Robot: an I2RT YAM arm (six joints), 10 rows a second.
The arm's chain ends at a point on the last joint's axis. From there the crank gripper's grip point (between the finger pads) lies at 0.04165 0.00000 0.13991 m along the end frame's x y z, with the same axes.
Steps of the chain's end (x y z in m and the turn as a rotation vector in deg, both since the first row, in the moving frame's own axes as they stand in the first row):
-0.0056, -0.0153, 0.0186, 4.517, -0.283, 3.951
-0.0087, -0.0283, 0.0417, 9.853, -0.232, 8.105
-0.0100, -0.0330, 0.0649, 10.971, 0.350, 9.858
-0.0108, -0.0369, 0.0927, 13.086, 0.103, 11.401
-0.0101, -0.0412, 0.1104, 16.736, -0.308, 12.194
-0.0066, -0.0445, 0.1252, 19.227, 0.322, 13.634
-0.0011, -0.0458, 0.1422, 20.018, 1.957, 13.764
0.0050, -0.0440, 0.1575, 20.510, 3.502, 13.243
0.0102, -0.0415, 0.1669, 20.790, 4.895, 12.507
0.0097, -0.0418, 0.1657, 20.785, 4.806, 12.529
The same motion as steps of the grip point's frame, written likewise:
-0.0060, -0.0235, 0.0185, 4.517, -0.283, 3.951
-0.0080, -0.0464, 0.0403, 9.853, -0.232, 8.105
-0.0075, -0.0523, 0.0628, 10.971, 0.350, 9.858
-0.0082, -0.0602, 0.0899, 13.086, 0.103, 11.401
-0.0075, -0.0726, 0.1060, 16.736, -0.308, 12.194
-0.0015, -0.0804, 0.1188, 19.227, 0.322, 13.634
0.0081, -0.0827, 0.1341, 20.018, 1.957, 13.764
0.0178, -0.0818, 0.1476, 20.510, 3.502, 13.243
0.0261, -0.0800, 0.1555, 20.790, 4.895, 12.507
0.0254, -0.0803, 0.1544, 20.785, 4.806, 12.529

